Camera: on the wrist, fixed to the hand. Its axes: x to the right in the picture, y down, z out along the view.
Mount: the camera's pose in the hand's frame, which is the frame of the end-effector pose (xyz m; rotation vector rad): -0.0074 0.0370 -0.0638 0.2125 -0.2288 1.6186
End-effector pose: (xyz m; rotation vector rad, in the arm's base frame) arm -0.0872 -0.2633 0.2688 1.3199 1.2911 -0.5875
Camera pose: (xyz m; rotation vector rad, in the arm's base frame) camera -0.0777 -0.1986 0.3038 1.8921 -0.2656 0.3037
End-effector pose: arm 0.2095 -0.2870 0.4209 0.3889 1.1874 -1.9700
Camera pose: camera 0.2339 -0.2388 0.3701 0.8385 0.1969 -0.6372
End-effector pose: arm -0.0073 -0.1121 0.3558 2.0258 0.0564 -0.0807
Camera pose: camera -0.0098 -0.0712 0.4175 1.6929 -1.7266 0.7128
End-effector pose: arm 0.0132 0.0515 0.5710 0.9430 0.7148 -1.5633
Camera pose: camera 0.0621 0.1019 0.5473 1.0007 -0.4250 -0.2485
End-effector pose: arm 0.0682 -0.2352 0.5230 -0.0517 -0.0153 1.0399
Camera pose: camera 0.0350 -0.2252 0.4575 0.3040 -0.0784 2.6534
